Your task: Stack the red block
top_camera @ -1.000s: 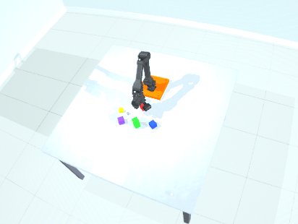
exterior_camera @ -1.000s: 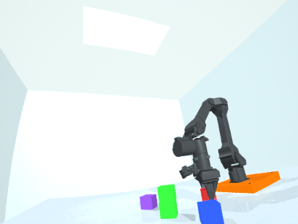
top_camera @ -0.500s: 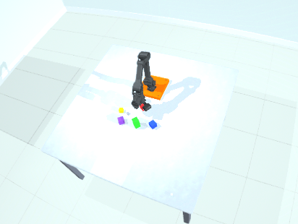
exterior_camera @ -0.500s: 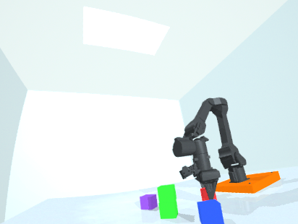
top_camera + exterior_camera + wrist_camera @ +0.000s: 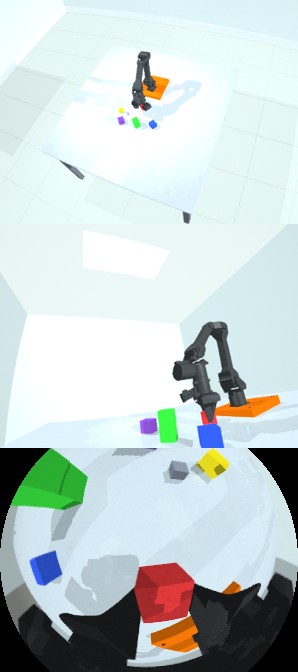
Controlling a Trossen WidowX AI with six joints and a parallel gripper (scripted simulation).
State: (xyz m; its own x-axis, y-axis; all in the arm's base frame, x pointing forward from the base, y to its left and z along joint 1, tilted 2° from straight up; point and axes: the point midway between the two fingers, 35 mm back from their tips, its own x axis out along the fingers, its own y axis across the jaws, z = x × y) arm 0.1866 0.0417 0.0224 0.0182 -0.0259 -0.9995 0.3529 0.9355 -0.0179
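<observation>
The blue block is 100 mm ahead of my gripper tip, 160 mm to the left of it and 10 mm above it. From my gripper tip the other things lie so: small yellow block (120 mm ahead, 140 mm to the right); then red block (10 mm above); then purple block (200 mm ahead, 80 mm to the right, 10 mm above).
</observation>
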